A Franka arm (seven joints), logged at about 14 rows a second.
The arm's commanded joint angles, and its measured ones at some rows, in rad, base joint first. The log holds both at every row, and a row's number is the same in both.
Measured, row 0:
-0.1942 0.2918 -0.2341 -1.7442 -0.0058 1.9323 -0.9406
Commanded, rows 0 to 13:
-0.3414 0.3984 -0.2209 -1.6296 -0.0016 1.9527 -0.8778
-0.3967 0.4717 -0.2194 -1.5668 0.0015 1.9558 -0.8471
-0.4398 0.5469 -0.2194 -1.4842 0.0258 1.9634 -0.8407
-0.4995 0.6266 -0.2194 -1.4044 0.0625 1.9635 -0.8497
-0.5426 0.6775 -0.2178 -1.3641 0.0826 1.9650 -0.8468
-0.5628 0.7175 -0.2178 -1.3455 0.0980 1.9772 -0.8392
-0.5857 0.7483 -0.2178 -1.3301 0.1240 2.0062 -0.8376
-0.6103 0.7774 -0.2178 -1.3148 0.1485 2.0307 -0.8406
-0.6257 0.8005 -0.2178 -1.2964 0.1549 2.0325 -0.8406
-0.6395 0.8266 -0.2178 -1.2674 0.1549 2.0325 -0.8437
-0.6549 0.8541 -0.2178 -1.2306 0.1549 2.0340 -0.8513
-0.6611 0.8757 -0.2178 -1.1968 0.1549 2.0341 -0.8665
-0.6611 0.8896 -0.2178 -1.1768 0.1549 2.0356 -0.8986
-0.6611 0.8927 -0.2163 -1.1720 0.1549 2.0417 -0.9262
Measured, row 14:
-0.6452 0.8546 -0.2306 -1.2510 0.1390 2.0549 -0.8823
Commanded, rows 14 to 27:
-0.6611 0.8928 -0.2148 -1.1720 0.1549 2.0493 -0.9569
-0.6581 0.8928 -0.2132 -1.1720 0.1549 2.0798 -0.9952
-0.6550 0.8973 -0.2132 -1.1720 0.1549 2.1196 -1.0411
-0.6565 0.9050 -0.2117 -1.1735 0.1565 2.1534 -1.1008
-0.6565 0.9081 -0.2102 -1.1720 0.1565 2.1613 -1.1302
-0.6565 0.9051 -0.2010 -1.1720 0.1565 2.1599 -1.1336
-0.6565 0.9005 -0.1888 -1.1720 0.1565 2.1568 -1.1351
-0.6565 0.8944 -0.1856 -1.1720 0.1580 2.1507 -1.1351
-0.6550 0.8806 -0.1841 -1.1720 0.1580 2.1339 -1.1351
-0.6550 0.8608 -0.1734 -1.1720 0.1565 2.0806 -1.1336
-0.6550 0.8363 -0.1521 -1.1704 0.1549 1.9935 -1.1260
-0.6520 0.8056 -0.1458 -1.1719 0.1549 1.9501 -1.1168
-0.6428 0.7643 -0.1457 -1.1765 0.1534 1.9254 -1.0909
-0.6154 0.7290 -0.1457 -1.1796 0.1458 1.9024 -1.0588
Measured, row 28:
-0.6388 0.8219 -0.1546 -1.1550 0.1394 1.9658 -1.0945
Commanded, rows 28 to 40:
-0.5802 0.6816 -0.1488 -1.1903 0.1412 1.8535 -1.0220
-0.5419 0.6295 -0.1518 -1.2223 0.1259 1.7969 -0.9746
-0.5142 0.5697 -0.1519 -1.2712 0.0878 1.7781 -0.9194
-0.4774 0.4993 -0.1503 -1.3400 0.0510 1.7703 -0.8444
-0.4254 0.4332 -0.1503 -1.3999 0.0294 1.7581 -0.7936
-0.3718 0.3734 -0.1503 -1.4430 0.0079 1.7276 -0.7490
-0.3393 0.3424 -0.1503 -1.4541 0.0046 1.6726 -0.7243
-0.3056 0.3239 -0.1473 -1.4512 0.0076 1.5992 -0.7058
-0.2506 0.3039 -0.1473 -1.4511 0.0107 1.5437 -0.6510
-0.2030 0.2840 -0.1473 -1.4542 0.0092 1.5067 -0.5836
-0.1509 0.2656 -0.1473 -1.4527 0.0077 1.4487 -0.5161
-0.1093 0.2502 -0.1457 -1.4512 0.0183 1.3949 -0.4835
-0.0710 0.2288 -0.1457 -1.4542 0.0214 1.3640 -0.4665
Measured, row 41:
-0.1410 0.2873 -0.1339 -1.4127 0.0243 1.4154 -0.5213
